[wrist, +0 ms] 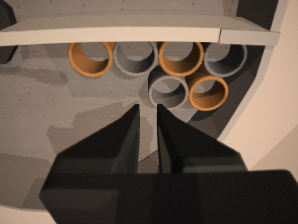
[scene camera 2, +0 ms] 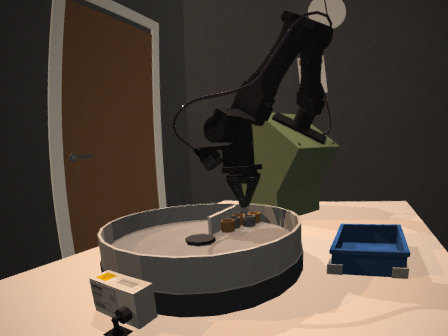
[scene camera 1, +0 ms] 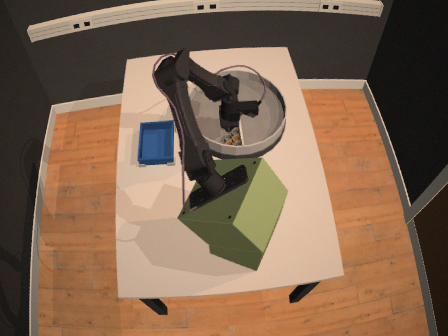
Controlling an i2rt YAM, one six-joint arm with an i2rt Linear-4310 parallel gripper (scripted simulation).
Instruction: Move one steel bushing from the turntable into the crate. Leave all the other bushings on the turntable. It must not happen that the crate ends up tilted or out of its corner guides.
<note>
The pictures show: my gripper and a blue crate.
My gripper shows as well in the wrist view.
</note>
